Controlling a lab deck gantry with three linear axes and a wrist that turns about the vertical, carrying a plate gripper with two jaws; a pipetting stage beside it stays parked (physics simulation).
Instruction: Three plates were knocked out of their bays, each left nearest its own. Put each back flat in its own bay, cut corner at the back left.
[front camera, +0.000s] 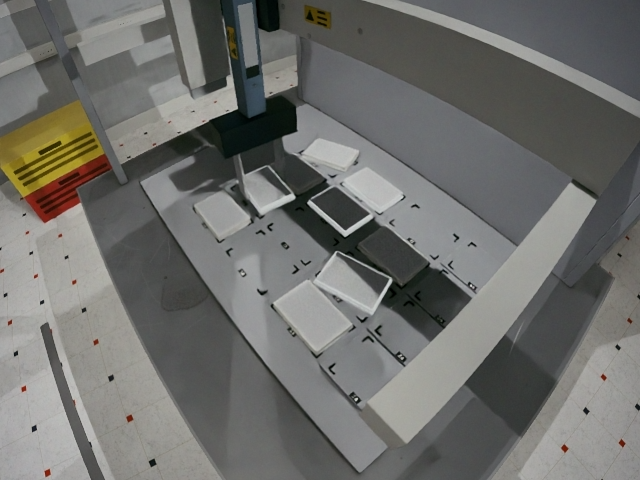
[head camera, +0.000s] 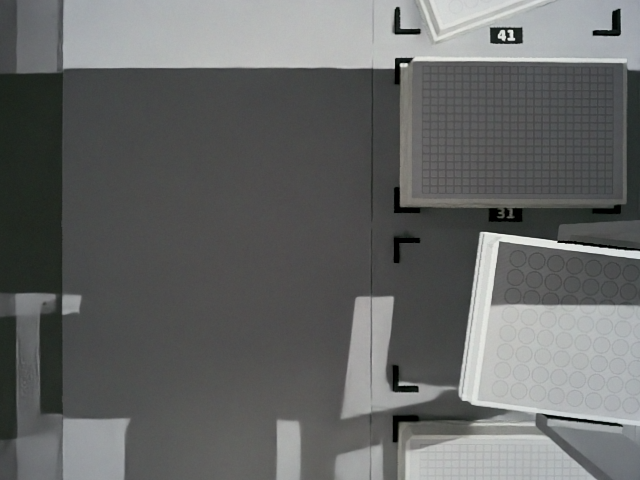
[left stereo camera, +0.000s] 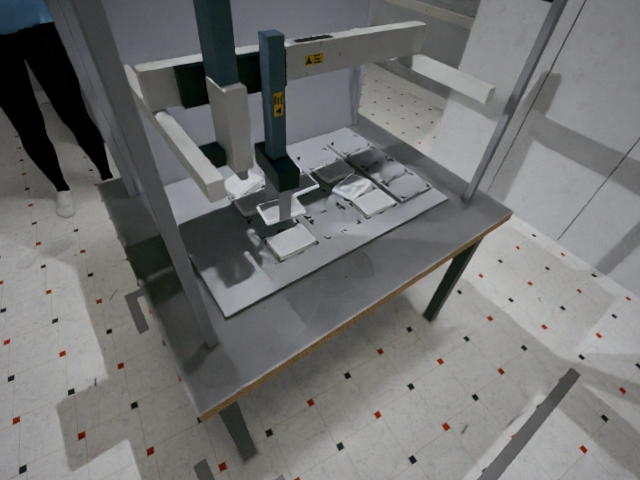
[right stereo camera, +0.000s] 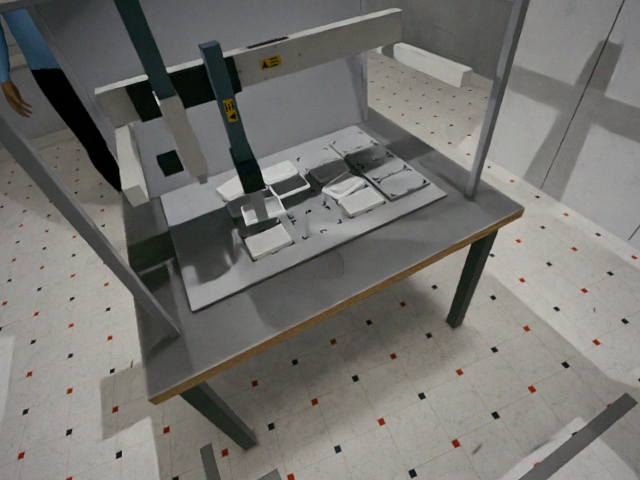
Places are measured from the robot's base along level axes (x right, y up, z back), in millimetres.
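Where they show: gripper, between the fingertips: (front camera: 263, 186) (head camera: 582, 329) (left stereo camera: 278, 210) (right stereo camera: 260, 211); robot's base, origin of its link: (front camera: 194, 209) (left stereo camera: 280, 261) (right stereo camera: 254, 260).
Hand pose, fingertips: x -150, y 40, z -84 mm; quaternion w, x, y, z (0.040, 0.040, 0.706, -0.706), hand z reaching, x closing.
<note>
Each offset is from my fingertips to the top centre of the thing. "*": to the spot under its first point.
My gripper (front camera: 266, 181) (head camera: 594, 330) is shut on a round-well plate @(dx +2, dy +10, dz -9 mm) (front camera: 270, 195) (head camera: 542, 335) (left stereo camera: 267, 212). Its jaws lie along the plate's two long sides. The plate is held a little above bay 21, level but turned slightly from the bay's corner marks @(* dx -38, dy -38, dz +85 mm) (head camera: 398, 250), and shifted right in the head view. A second displaced plate @(dx -223, dy -23, dz +20 mm) (front camera: 330, 153) (head camera: 465, 12) lies askew at bay 41. A third plate @(dx +1, dy -23, dz -303 mm) (front camera: 354, 283) lies askew in the second row, close to the front-row plate @(dx +108, dy -26, dz -308 mm) (front camera: 312, 316). The cut corners cannot be made out clearly.
Seated plates stand beside the held one: a shaded plate @(dx -107, dy -26, dz +20 mm) (front camera: 300, 175) (head camera: 516, 134) in bay 31 behind it and a plate @(dx +108, dy -26, dz +20 mm) (front camera: 222, 214) (head camera: 496, 462) in front. Further plates @(dx -107, dy -26, dz -144 mm) (front camera: 340, 210) @(dx -214, dy -26, dz -144 mm) (front camera: 372, 189) @(dx -107, dy -26, dz -308 mm) (front camera: 392, 255) stand right. The parked pipetting stage (left stereo camera: 228, 124) (right stereo camera: 183, 134) hangs nearby.
</note>
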